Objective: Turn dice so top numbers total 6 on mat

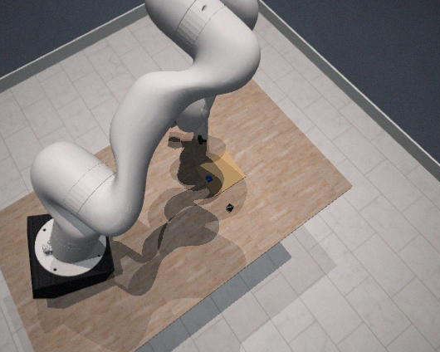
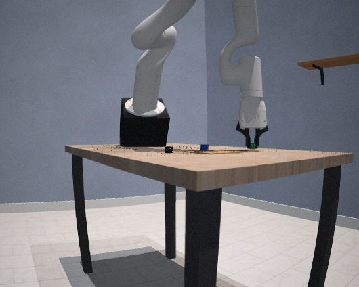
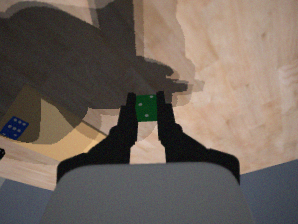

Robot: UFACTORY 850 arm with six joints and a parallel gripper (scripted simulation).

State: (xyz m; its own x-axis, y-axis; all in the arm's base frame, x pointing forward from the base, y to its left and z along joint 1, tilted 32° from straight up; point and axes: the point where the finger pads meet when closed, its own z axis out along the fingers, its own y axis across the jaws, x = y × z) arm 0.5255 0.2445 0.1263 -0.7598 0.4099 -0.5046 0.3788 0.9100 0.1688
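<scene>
My gripper is now 16 cm to the left of the tan mat and 3 cm above it. Also, from my hand: blue die (5 cm behind, 17 cm to the right, 2 cm below); then black die (3 cm behind, 30 cm to the right, 2 cm below); then green die (1 cm below).
</scene>
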